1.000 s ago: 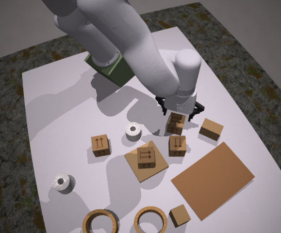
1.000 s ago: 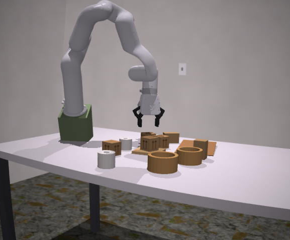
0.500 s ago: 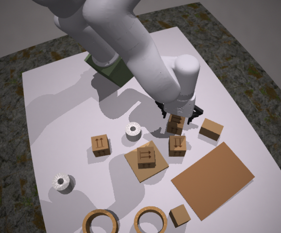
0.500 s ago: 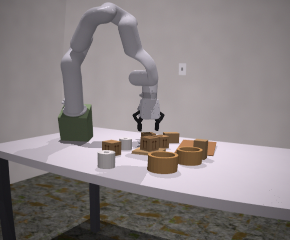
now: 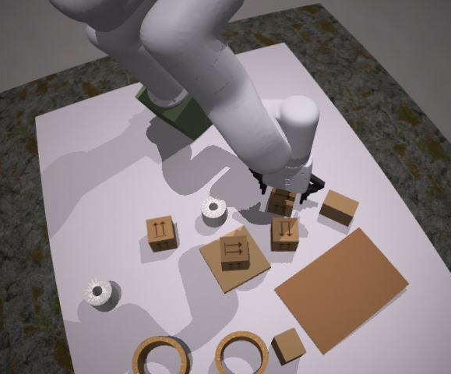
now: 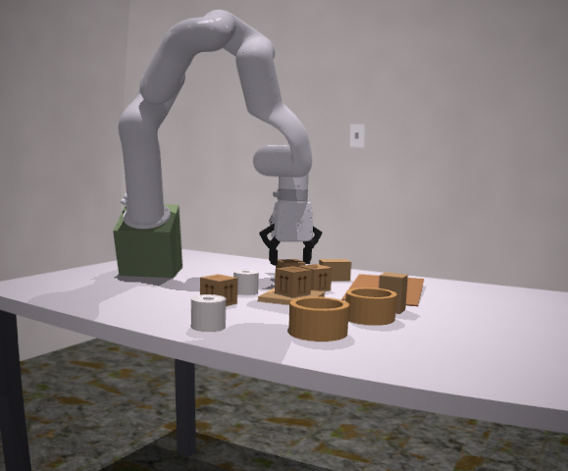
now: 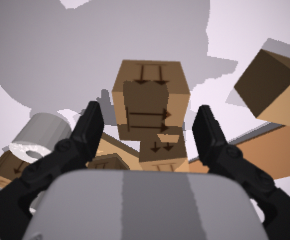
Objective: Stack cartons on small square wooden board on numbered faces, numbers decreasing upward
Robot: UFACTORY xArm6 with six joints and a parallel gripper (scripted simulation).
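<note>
Now: the carton 3 cm below my hand. From my hand the other things lie so: plain brown box 12 cm to the left, 7 cm ahead, 3 cm below.
</note>
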